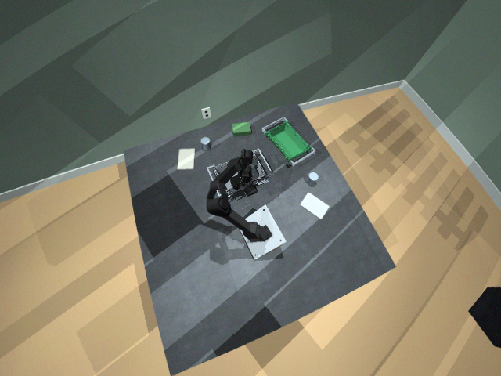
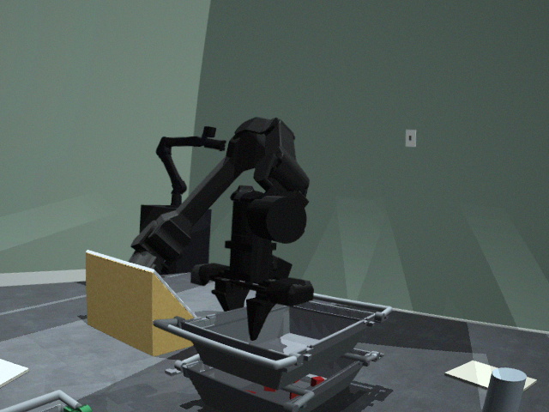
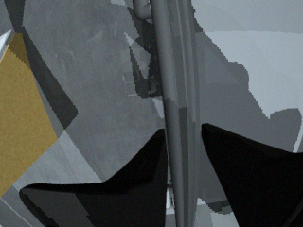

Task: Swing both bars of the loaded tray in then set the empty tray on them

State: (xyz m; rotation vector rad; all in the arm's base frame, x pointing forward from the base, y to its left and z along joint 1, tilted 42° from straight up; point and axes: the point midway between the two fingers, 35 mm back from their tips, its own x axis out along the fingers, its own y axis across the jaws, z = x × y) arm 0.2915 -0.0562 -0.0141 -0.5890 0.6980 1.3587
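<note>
Right now my gripper tip is 70 mm short of the grey tray, 10 mm to the left of it and 30 mm below it. Also, from my gripper tip: green block: 400 mm ahead, 210 mm to the right, 60 mm below.
</note>
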